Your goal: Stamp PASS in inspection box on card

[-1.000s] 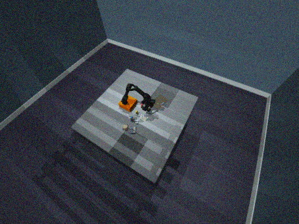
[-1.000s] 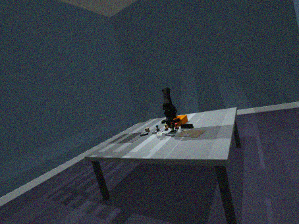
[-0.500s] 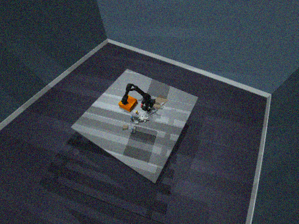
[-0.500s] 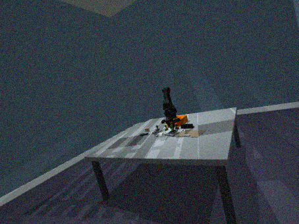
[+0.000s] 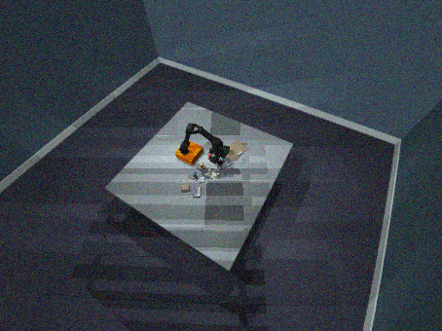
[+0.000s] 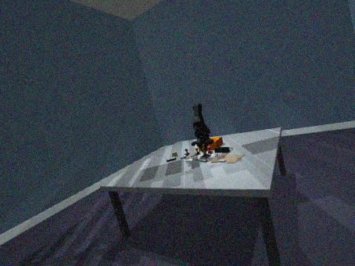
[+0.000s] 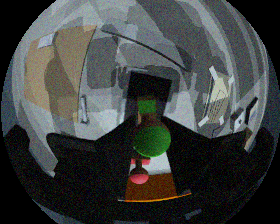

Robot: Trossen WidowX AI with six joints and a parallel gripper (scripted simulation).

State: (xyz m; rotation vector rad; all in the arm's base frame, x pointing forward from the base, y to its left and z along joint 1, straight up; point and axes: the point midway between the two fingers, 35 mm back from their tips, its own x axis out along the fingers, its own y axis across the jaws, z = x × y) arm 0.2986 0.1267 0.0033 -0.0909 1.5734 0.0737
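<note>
My gripper tip is 40 mm above the dark rectangular pad. Round my gripper tip: white card (30 mm ahead, 140 mm to the right, 50 mm below); then green-knob stamp (right at my gripper tip); then red-knobbed stamp (100 mm behind, 30 mm below).
</note>
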